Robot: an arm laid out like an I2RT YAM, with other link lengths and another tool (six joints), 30 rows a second.
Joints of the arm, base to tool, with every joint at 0 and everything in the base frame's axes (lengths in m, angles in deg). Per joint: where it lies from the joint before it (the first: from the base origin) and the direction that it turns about. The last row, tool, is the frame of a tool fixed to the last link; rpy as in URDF.
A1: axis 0 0 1 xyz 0 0 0.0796
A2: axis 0 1 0 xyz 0.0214 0.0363 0.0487
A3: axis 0 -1 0 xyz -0.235 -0.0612 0
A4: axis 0 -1 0 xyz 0.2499 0.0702 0.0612
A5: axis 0 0 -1 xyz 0.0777 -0.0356 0.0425
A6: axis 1 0 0 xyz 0.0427 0 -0.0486
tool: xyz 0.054 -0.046 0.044 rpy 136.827 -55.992 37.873
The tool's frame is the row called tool.
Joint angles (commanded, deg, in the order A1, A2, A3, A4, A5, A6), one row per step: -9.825, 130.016, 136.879, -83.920, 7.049, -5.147; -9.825, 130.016, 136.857, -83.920, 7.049, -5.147; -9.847, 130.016, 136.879, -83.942, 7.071, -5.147; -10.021, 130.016, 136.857, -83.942, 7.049, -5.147; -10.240, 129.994, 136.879, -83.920, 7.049, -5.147; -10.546, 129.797, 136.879, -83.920, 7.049, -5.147; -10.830, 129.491, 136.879, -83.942, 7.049, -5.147; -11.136, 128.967, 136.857, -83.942, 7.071, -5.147; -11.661, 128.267, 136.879, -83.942, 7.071, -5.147; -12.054, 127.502, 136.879, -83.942, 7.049, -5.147; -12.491, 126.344, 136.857, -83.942, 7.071, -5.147; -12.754, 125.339, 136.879, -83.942, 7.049, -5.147; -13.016, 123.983, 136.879, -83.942, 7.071, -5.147; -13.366, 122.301, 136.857, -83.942, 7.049, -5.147; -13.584, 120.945, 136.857, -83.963, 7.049, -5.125; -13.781, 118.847, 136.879, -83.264, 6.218, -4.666
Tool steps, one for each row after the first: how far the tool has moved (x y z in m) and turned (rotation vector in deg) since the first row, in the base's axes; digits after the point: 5 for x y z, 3 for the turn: -0.00002, 0.00000, -0.00012, 0.004, 0.022, 0.000; -0.00012, -0.00021, -0.00001, -0.017, 0.025, -0.027; -0.00052, -0.00162, -0.00015, 0.008, 0.043, -0.196; -0.00098, -0.00344, 0.00018, -0.004, -0.022, -0.415; -0.00207, -0.00591, 0.00180, -0.039, -0.216, -0.721; -0.00342, -0.00814, 0.00427, -0.090, -0.495, -1.005; -0.00528, -0.01048, 0.00846, -0.204, -0.984, -1.316; -0.00806, -0.01449, 0.01429, -0.343, -1.693, -1.841; -0.01076, -0.01730, 0.02049, -0.473, -2.447, -2.229; -0.01469, -0.02026, 0.02975, -0.723, -3.556, -2.671; -0.01790, -0.02177, 0.03794, -0.911, -4.565, -2.927; -0.02227, -0.02306, 0.04879, -1.211, -5.889, -3.194; -0.02807, -0.02464, 0.06194, -1.542, -7.516, -3.536; -0.03293, -0.02533, 0.07252, -1.821, -8.824, -3.772; -0.03861, -0.02462, 0.08936, -1.508, -11.824, -4.126
